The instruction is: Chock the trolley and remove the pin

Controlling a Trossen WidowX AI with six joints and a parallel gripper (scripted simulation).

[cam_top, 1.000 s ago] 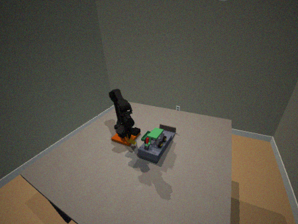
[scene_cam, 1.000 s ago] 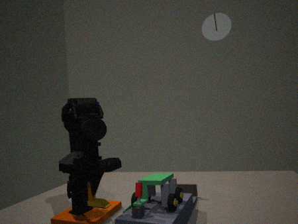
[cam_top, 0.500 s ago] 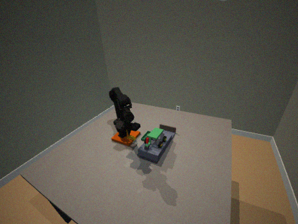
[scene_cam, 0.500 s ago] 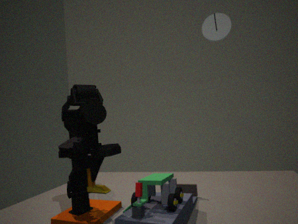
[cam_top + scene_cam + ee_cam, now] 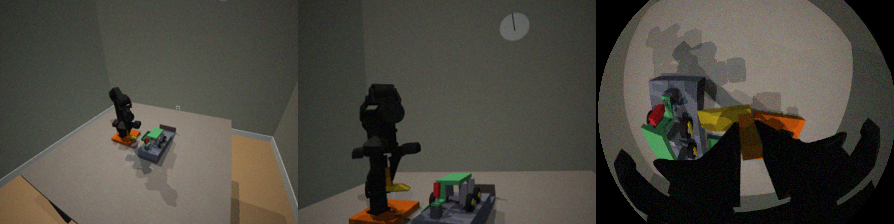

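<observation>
Right now the yellow chock is 20 mm ahead of my gripper tip, 10 mm to the left of it and 10 mm below it. Round my gripper tip: trolley (130 mm ahead, 140 mm to the left, 60 mm below); then grey ramp (130 mm ahead, 140 mm to the left, 130 mm below); then red-headed stop pin (130 mm ahead, 40 mm to the left, 50 mm below).
</observation>
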